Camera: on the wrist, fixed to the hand. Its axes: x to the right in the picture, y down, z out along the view.
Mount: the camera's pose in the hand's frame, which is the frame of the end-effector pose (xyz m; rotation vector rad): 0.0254 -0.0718 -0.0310 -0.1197 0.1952 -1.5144
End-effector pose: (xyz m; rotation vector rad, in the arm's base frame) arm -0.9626 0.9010 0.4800 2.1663 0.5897 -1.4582
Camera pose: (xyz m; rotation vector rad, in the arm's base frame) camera -0.9727 0.9793 0.4569 -1.2904 -2.1075 1.3005
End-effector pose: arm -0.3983 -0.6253 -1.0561 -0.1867 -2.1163 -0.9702
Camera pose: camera -0.4274 -0.7014 -1.0673 1.5777 -1.7713 -1.7713
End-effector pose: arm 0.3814 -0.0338 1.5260 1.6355 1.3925 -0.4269
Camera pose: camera 0.3148 0.0020 1.4935 0.2286 2.5535 -0.9785
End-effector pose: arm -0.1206 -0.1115 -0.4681 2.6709 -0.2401 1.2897
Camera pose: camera -0.1131 -0.0367 -0.4348 1.6540 1.3564 0.8285
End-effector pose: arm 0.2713 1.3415 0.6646 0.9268 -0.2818 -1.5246
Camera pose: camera 0.2430 1.3432 0.5874 1.2354 0.8612 -2.7007
